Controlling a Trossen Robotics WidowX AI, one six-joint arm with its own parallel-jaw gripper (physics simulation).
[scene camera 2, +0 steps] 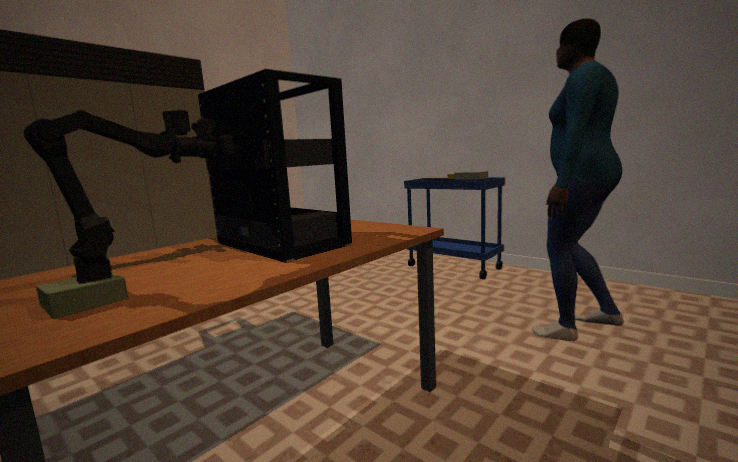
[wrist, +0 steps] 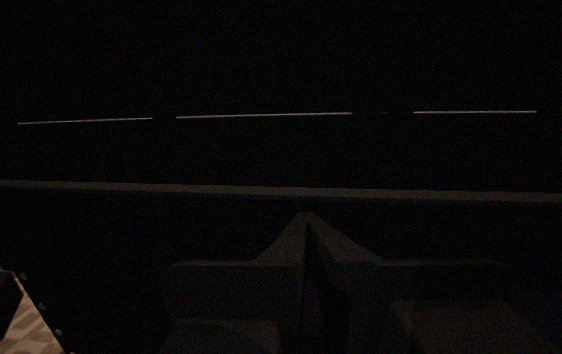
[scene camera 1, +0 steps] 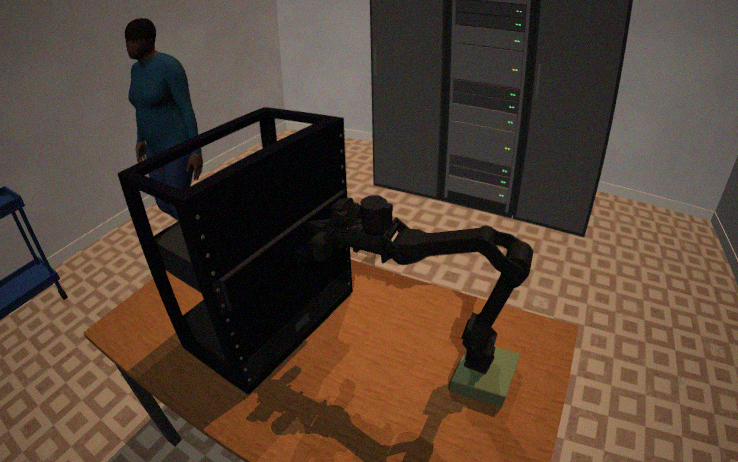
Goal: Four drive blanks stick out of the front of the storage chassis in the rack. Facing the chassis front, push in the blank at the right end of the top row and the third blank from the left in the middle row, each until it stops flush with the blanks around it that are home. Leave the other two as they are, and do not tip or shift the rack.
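Where they show: gripper, fingertip midpoint: (scene camera 2: 238, 147) (wrist: 304, 219) (scene camera 1: 308, 223); arm's base, link origin: (scene camera 2: 93, 279) (scene camera 1: 479, 361).
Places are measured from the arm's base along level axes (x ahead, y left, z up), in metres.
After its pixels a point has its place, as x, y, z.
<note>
The black rack (scene camera 1: 266, 112) {0.735, -0.068, 0.530} (scene camera 2: 340, 163) {0.746, -0.099, 0.248} stands upright on the table. Its front is very dark. A pale horizontal edge (scene camera 1: 272, 244) {0.462, 0.211, 0.335} (wrist: 150, 188) {0.466, 0.187, 0.336} crosses the front. In the wrist view, broken thin light lines (wrist: 265, 115) run above that edge. The chassis rows and the four drive blanks cannot be made out, nor how far any sticks out. My gripper (wrist: 304, 219) {0.463, 0.083, 0.321} is shut and empty. Its tips appear just below the pale edge in the wrist view; in both scene views the gripper is close to the rack front. Whether the tips touch a blank is hidden by darkness.
The arm's green base block (scene camera 1: 484, 375) {-0.031, 0.037, -0.002} (scene camera 2: 81, 296) {-0.037, -0.069, -0.019} sits on the wooden table (scene camera 1: 392, 326) {0.296, -0.044, -0.054} (scene camera 2: 375, 231) {1.005, 0.013, -0.054}. A person (scene camera 1: 160, 98) (scene camera 2: 585, 125) stands beyond the rack. A blue cart (scene camera 1: 32, 275) (scene camera 2: 454, 183) is near the wall. A tall server cabinet (scene camera 1: 408, 98) stands behind the table.
</note>
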